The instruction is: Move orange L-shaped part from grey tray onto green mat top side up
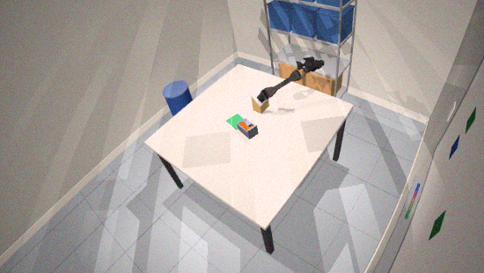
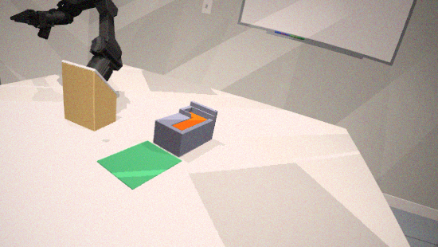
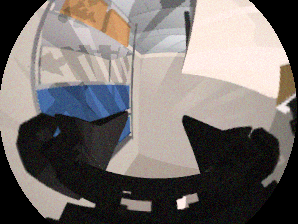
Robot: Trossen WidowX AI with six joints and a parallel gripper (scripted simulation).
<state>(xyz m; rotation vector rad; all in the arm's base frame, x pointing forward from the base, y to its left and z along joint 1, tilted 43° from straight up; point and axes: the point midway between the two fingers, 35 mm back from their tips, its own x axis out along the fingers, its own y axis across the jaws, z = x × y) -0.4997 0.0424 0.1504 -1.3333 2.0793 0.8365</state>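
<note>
Right now my gripper tip is 790 mm short of the orange L-shaped part, 180 mm above it and 50 mm to the left of it. Round my gripper tip: green mat (740 mm ahead, 240 mm below, 210 mm to the right).
</note>
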